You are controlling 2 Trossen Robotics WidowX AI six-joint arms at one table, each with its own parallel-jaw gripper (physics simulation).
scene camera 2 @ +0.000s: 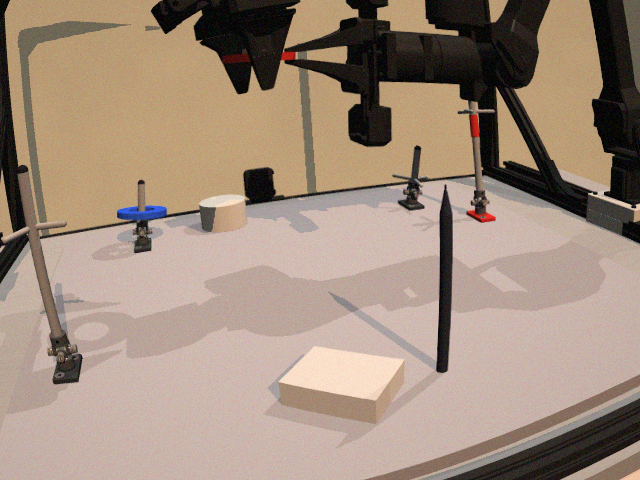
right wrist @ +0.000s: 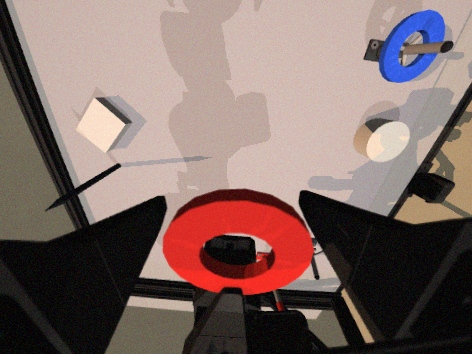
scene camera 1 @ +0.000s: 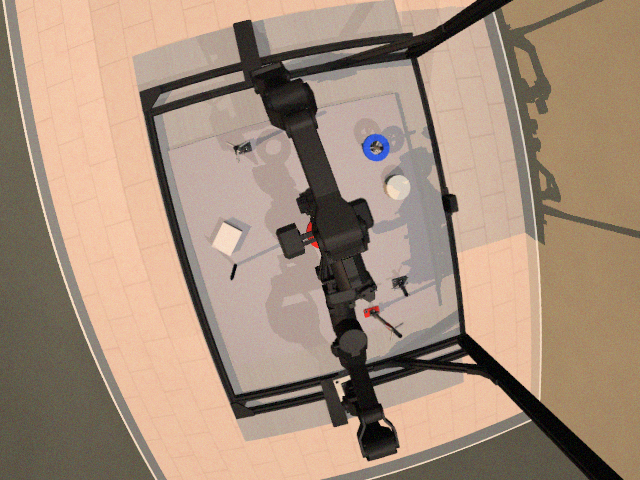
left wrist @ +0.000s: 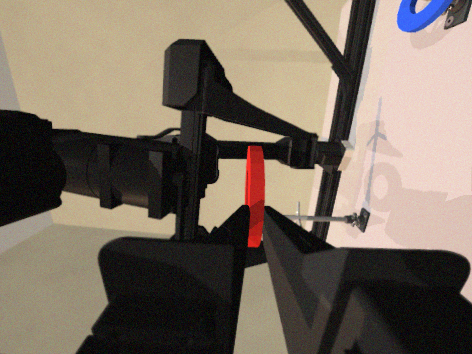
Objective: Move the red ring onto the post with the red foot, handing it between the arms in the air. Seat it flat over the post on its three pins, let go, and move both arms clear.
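Pixels of known places: left gripper, between the fingertips: [scene camera 2: 285, 56] [right wrist: 232, 279] [left wrist: 254, 212]; right gripper, between the fingertips: [scene camera 2: 254, 91] [right wrist: 233, 199] [left wrist: 298, 198]; left arm's base, origin of its link: [scene camera 2: 629, 197] [scene camera 1: 353, 388]; right arm's base, origin of its link: [left wrist: 337, 153].
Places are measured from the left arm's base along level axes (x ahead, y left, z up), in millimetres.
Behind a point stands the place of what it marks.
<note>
The red ring [scene camera 1: 313, 227] [scene camera 2: 235, 58] @(x 543, y -19, z 202 mm) [left wrist: 256, 185] @(x 484, y -57, z 200 mm) [right wrist: 185, 245] @(x 523, y -17, z 205 mm) is in the air, flat in scene camera 2. My left gripper [scene camera 2: 290, 55] @(x 489, y -39, z 199 mm) [left wrist: 254, 212] @(x 489, y -39, z 199 mm) is shut on its near rim, one finger above and one below. My right gripper [scene camera 2: 254, 90] @(x 522, y -38, z 166 mm) [right wrist: 233, 199] @(x 522, y -38, z 166 mm) points down, its fingers open on either side of the ring; it is hidden under its arm in scene camera 1. The post with the red foot [scene camera 1: 371, 311] @(x 214, y -115, z -19 mm) [scene camera 2: 481, 215] @(x 213, y -109, z -25 mm) stands bare, with pins partway up and a red band below them. Its foot shows through the ring in the right wrist view.
A blue ring [scene camera 1: 366, 147] @(x 647, y -219, z 24 mm) [scene camera 2: 124, 213] @(x 664, y -221, z 25 mm) sits on a short post. A pale cylinder [scene camera 1: 398, 187] @(x 523, y -274, z 5 mm) [scene camera 2: 223, 214] @(x 528, y -243, z -6 mm), a pale block [scene camera 1: 226, 237] @(x 539, y 185, z -10 mm) [scene camera 2: 341, 372] @(x 536, y 187, z -10 mm), an upright black spike [scene camera 2: 445, 284] @(x 460, y 195, z 42 mm), a tall grey post [scene camera 2: 41, 268] @(x 739, y 82, z 67 mm) and a short dark post [scene camera 2: 415, 170] @(x 262, y -207, z 24 mm) stand around.
</note>
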